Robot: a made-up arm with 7 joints. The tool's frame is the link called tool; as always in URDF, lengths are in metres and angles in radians.
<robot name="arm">
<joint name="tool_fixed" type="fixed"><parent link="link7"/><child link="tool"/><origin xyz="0 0 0" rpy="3.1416 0 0"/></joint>
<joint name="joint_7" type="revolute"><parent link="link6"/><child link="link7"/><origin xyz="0 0 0.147"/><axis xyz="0 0 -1"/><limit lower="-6.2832" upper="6.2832" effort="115" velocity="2.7"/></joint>
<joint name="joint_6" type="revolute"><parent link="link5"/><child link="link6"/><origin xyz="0 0 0.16"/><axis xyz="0 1 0"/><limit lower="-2.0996" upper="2.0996" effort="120" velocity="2.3"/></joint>
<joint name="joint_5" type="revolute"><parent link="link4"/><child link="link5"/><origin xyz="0 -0.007 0.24"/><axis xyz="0 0 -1"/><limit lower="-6.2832" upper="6.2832" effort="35" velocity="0.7"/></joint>
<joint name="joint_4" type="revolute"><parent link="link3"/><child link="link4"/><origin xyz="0 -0.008 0.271"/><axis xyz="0 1 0"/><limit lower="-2.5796" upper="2.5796" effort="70" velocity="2.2"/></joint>
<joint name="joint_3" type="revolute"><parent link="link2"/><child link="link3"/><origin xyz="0 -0.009 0.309"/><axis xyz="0 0 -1"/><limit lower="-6.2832" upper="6.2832" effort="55" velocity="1.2"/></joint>
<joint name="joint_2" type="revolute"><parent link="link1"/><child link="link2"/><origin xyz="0 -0.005 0.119"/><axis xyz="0 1 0"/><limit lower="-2.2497" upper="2.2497" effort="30" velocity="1.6"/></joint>
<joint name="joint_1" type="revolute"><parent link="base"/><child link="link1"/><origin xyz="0 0 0.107"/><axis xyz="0 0 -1"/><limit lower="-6.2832" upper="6.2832" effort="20" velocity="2.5"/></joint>
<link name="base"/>
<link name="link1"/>
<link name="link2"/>
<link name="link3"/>
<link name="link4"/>
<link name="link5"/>
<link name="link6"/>
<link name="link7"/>
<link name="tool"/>
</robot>
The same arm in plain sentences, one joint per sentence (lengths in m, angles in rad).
The arm has seven revolute joints in a row. What follows holds with every joint at zero, and every direction is one of the base frame's. Joint 1 is mounted 0.107 m along +z from the base frame's origin and turns about -z, from -6.2832 to 6.2832 rad. Joint 2 is mounted 0.005 m along -y and 0.119 m along +z from joint 1 and turns about +y, from -2.2497 to 2.2497 rad. Joint 3 is mounted 0.009 m along -y and 0.309 m along +z from joint 2 and turns about -z, from -6.2832 to 6.2832 rad. Joint 4 is mounted 0.008 m along -y and 0.271 m along +z from joint 3 and turns about +y, from -2.5796 to 2.5796 rad. Joint 5 is mounted 0.007 m along -y and 0.24 m along +z from joint 4 and turns about -z, from -6.2832 to 6.2832 rad. Joint 6 is mounted 0.16 m along +z from joint 5 and turns about +y, from -2.0996 to 2.0996 rad. Joint 7 is mounted 0.147 m along +z from joint 6 and turns about -z, from -6.2832 to 6.2832 rad. The tool frame, which is the frame that the pose is given for, is mounted at the same point as joint 7; its axes are the base frame's turned by roll -3.1416, pitch 0 and yaw 0 rad (as in URDF: about the fixed x, then y, then z).
